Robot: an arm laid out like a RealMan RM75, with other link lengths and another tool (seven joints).
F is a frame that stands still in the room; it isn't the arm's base.
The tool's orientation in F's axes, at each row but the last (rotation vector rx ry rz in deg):
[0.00 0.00 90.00]
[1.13 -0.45 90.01]
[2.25 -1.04 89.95]
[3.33 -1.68 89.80]
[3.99 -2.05 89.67]
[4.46 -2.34 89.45]
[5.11 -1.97 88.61]
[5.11 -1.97 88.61]
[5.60 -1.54 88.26]
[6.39 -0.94 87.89]
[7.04 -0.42 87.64]
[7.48 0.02 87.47]
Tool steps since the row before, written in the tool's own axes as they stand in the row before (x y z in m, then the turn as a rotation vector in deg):
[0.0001 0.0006 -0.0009 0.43 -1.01 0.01]
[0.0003 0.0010 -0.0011 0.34 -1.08 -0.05]
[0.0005 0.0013 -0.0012 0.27 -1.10 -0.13]
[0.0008 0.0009 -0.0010 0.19 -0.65 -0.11]
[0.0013 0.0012 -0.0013 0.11 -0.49 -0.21]
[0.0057 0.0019 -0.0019 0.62 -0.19 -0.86]
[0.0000 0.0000 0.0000 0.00 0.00 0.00]
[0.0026 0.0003 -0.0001 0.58 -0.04 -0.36]
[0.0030 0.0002 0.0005 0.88 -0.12 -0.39]
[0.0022 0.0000 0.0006 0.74 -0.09 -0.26]
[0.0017 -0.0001 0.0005 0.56 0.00 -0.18]
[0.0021 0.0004 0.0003 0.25 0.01 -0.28]
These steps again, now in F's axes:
[-0.0006 0.0001 -0.0009 1.01 0.43 0.01]
[-0.0010 0.0003 -0.0011 1.08 0.34 -0.05]
[-0.0013 0.0005 -0.0012 1.10 0.27 -0.13]
[-0.0009 0.0009 -0.0009 0.65 0.19 -0.11]
[-0.0012 0.0014 -0.0012 0.49 0.12 -0.21]
[-0.0019 0.0058 -0.0014 0.18 0.68 -0.82]
[0.0000 0.0000 0.0000 0.00 0.00 0.00]
[-0.0002 0.0026 0.0001 0.04 0.61 -0.31]
[-0.0001 0.0030 0.0007 0.13 0.90 -0.32]
[0.0001 0.0021 0.0008 0.10 0.76 -0.20]
[0.0002 0.0016 0.0006 0.01 0.57 -0.13]
[-0.0003 0.0021 0.0005 -0.02 0.27 -0.26]

